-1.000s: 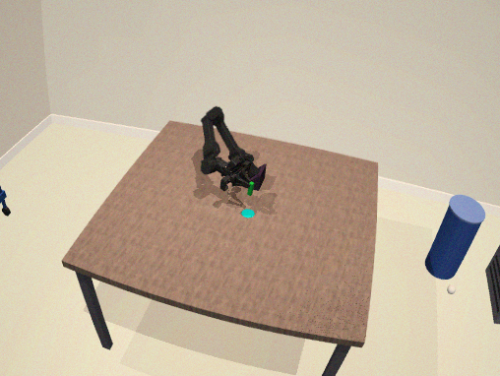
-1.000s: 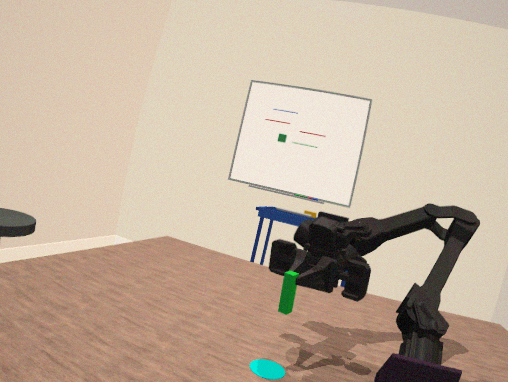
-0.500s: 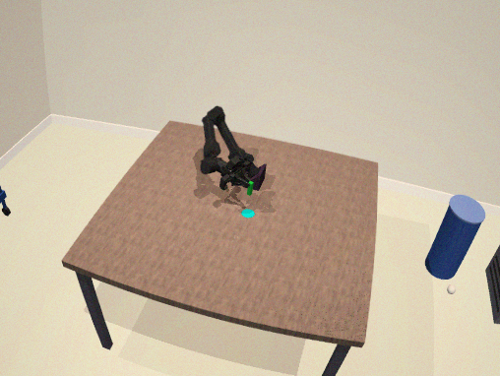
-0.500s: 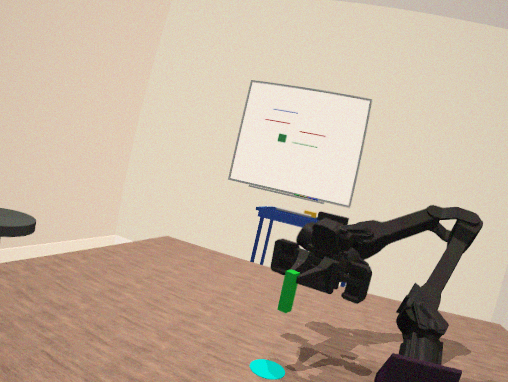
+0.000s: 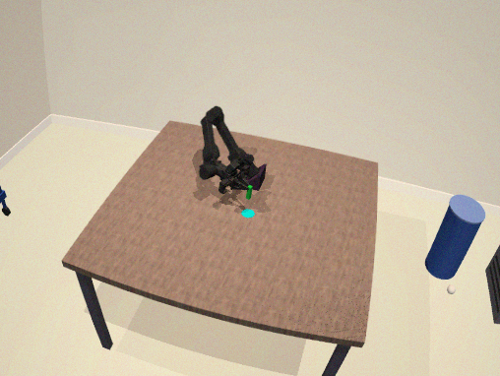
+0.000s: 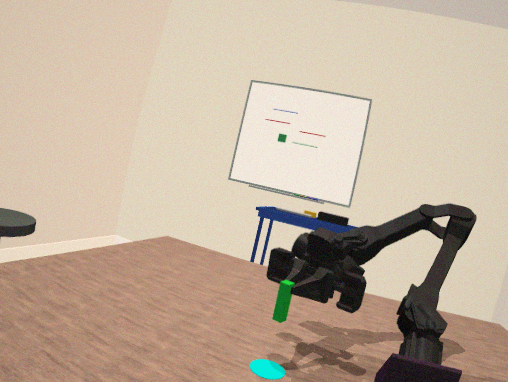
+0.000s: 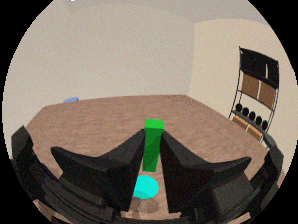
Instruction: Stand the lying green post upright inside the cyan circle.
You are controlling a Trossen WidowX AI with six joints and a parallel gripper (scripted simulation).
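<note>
Now: the cyan circle 14 cm below my gripper tip. The rest, counted from my gripper tip: green post 2 cm below.
</note>
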